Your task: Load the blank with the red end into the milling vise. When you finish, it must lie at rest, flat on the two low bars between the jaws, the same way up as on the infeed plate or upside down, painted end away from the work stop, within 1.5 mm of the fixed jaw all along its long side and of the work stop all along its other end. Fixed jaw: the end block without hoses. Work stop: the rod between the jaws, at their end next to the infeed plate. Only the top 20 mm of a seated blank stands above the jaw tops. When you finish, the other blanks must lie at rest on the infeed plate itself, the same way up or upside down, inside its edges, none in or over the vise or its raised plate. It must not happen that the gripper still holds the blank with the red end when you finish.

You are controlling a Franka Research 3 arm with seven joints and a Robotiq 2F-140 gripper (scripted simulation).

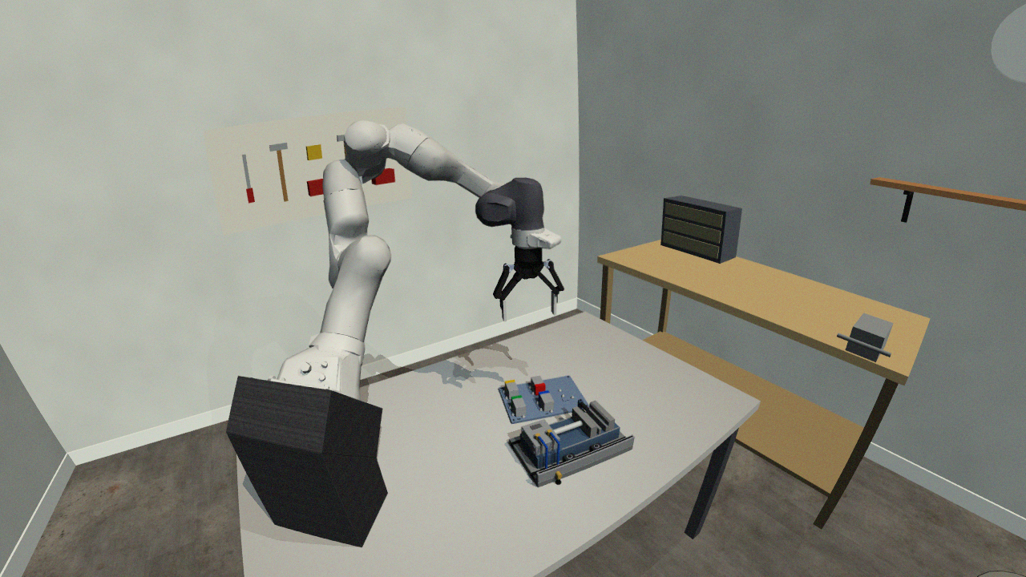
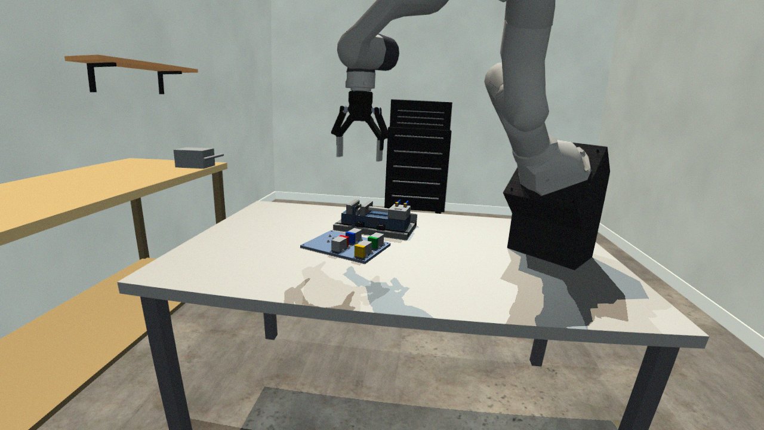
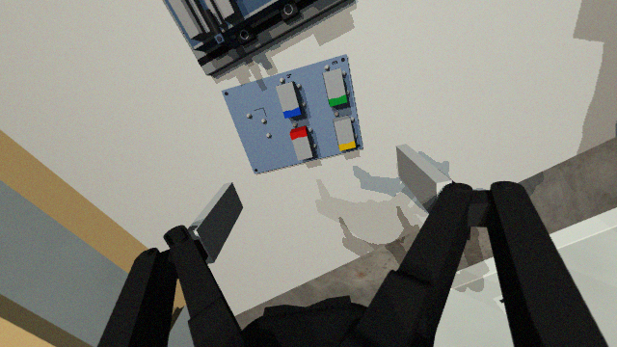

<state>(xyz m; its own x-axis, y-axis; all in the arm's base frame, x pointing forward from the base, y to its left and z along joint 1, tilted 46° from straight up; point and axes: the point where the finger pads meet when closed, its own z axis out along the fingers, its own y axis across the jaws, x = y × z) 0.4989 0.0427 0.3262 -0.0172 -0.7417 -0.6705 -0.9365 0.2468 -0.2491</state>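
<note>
Right now the blue infeed plate is 4 cm ahead of my hand and 32 cm below it. The rest, counted from my hand: blue-ended blank (4 cm ahead, 5 cm to the right, 29 cm below); yellow-ended blank (5 cm behind, 5 cm to the left, 29 cm below); green-ended blank (5 cm behind, 4 cm to the right, 29 cm below).
</note>
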